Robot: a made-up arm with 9 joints. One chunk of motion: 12 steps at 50 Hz.
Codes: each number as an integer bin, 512 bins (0 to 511) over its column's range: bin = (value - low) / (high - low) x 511, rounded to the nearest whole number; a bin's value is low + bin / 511 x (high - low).
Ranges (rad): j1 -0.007..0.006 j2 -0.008..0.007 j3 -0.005..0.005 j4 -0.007..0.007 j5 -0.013..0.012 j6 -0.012..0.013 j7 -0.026..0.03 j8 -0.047..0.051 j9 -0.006..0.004
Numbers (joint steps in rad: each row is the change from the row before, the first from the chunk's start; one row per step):
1: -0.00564 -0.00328 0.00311 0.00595 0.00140 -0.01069 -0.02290 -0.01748 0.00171
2: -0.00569 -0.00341 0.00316 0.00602 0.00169 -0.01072 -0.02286 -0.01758 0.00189
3: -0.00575 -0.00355 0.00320 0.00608 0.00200 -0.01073 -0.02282 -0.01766 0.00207
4: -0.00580 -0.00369 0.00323 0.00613 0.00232 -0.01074 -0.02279 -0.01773 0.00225
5: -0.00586 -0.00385 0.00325 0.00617 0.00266 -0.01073 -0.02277 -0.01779 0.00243
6: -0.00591 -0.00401 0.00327 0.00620 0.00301 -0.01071 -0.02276 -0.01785 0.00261
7: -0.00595 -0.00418 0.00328 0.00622 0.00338 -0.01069 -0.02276 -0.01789 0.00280
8: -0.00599 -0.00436 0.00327 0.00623 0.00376 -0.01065 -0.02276 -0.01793 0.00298
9: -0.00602 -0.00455 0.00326 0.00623 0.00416 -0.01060 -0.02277 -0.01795 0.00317
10: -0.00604 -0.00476 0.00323 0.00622 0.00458 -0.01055 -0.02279 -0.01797 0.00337
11: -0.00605 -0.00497 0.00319 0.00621 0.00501 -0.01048 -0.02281 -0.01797 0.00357
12: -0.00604 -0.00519 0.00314 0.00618 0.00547 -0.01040 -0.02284 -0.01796 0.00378
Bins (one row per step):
1: 53 161 414 473 294 27 28 154 394
2: 51 156 417 475 300 26 29 153 403
3: 49 152 419 477 307 26 29 153 412
4: 47 147 421 479 313 26 29 153 422
5: 45 141 422 481 320 26 29 152 431
6: 43 136 423 482 327 26 30 152 440
7: 41 130 423 483 335 27 30 152 450
8: 40 124 423 483 343 28 30 152 459
9: 39 118 422 483 351 29 29 151 469
10: 38 110 421 483 359 30 29 151 479
11: 37 103 419 482 368 31 29 151 489
12: 38 96 416 481 378 33 29 151 500

